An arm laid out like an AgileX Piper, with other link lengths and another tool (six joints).
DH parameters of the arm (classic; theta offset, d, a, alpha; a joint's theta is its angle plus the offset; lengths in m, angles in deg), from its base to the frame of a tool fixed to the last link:
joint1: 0 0.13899 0 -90
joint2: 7.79 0 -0.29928 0
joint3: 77.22 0 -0.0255 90
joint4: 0 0.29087 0 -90
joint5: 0 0 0 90
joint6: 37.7 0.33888 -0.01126 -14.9
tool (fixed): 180 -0.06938 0 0
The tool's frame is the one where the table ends.
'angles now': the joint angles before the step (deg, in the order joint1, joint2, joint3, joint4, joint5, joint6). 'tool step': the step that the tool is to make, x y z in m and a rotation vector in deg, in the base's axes. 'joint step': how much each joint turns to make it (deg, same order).
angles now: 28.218 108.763 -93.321 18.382 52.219 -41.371
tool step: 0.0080 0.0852 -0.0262 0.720 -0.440 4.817
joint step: 7.001 11.876 -12.846 -0.849 -0.437 2.602
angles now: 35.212 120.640 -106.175 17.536 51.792 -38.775
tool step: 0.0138 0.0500 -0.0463 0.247 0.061 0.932
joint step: 3.278 11.173 -9.945 -0.807 -1.937 2.293
